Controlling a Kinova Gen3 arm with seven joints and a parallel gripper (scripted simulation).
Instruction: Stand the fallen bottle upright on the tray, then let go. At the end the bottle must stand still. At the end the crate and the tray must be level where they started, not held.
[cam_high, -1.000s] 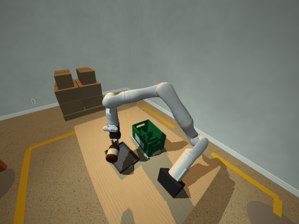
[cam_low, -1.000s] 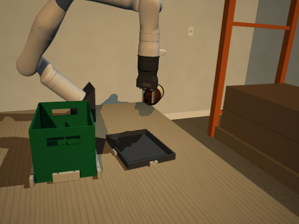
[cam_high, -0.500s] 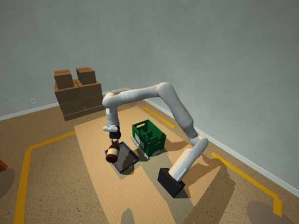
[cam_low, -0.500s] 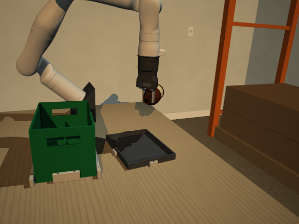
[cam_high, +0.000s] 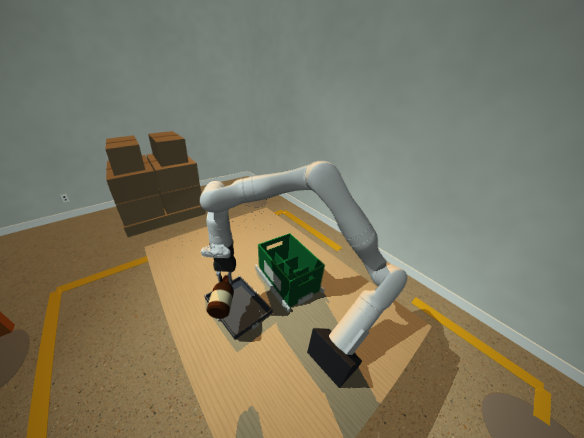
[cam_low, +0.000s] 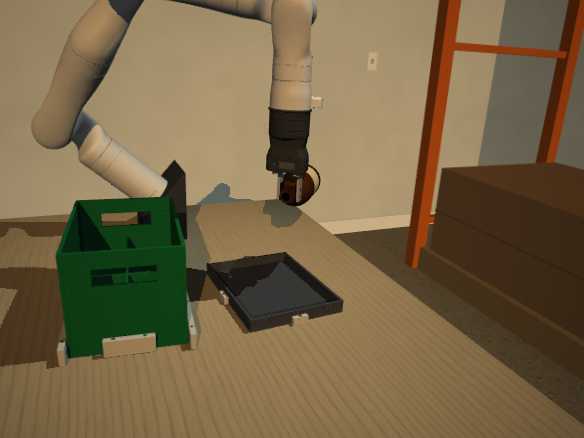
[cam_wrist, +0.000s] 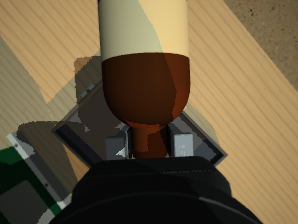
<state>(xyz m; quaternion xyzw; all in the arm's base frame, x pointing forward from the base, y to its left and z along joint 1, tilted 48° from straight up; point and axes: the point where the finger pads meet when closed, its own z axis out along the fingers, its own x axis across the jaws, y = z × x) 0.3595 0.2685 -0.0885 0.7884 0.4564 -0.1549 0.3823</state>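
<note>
The brown bottle is 4 cm behind my hand, 3 cm to the left of it and 1 cm below it. From my hand the other things lie so: dark tray 19 cm below, 4 cm to the right, 2 cm ahead; green crate 31 cm to the right, 12 cm below, 4 cm ahead.
</note>
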